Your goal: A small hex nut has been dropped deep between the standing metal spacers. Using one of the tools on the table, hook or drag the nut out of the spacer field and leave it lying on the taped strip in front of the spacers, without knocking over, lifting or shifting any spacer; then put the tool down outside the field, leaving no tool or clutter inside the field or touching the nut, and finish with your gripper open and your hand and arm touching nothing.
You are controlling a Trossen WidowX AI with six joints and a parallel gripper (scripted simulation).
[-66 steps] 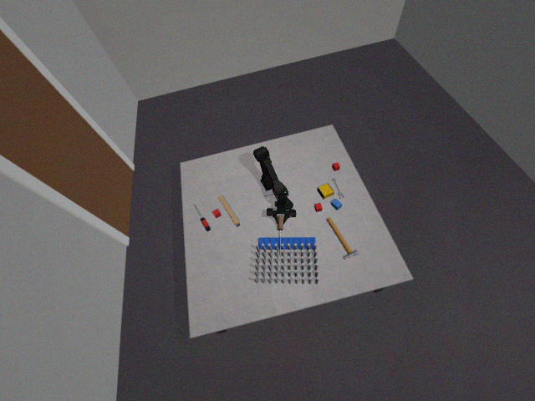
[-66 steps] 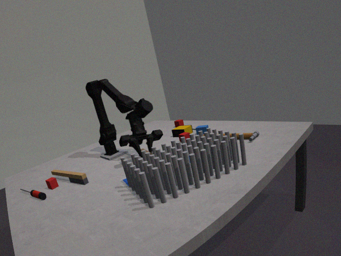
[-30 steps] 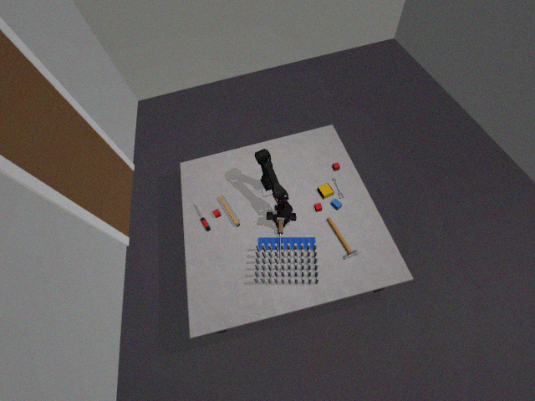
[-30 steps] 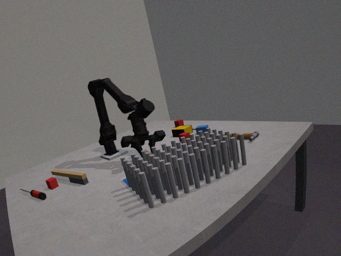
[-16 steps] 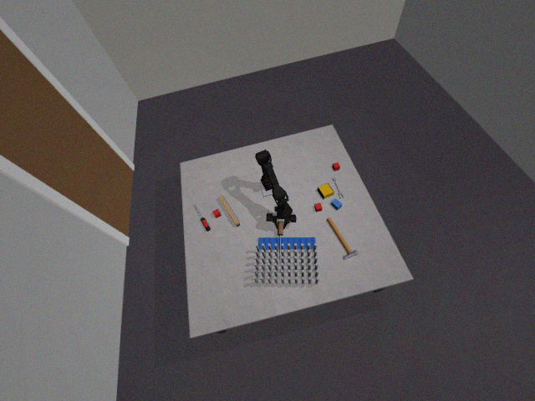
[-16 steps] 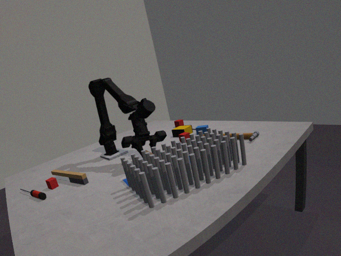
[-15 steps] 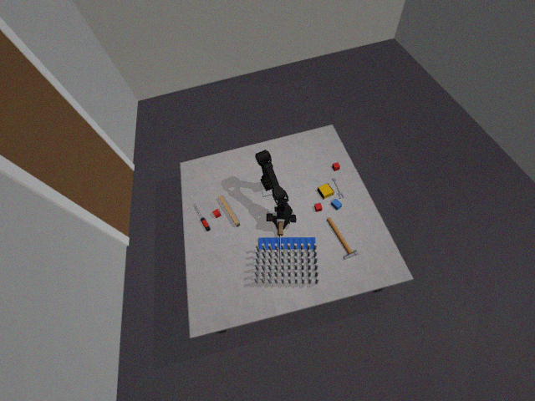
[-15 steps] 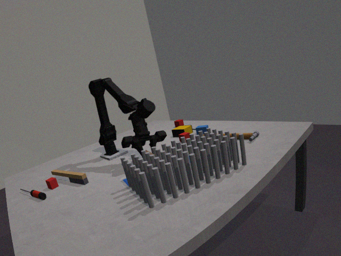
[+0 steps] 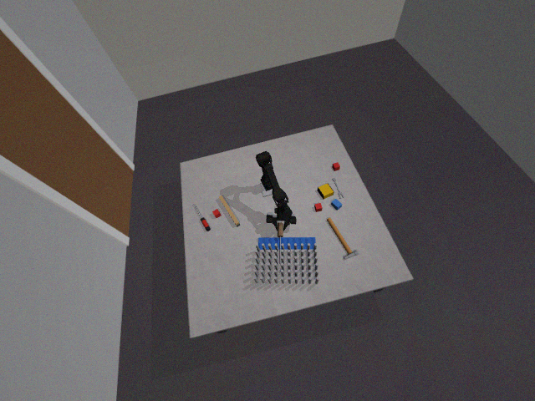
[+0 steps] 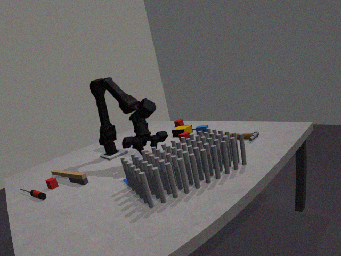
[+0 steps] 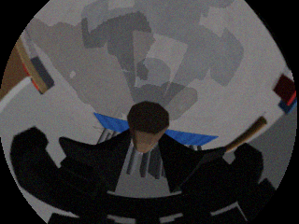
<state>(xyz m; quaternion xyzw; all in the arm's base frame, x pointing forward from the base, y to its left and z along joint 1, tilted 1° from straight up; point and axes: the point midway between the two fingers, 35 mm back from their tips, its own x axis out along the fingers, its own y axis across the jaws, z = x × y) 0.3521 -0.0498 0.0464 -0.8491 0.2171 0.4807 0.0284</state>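
Right now my gripper tip is 80 mm short of the blue taped strip, 30 mm above it and 10 mm to the right of it. Also, from my gripper tip: blue block (420 mm to the left, 30 mm behind, 10 mm below); then hook tool (90 mm ahead, 40 mm to the right); then small wrench (500 mm to the left, 150 mm behind, 30 mm below).
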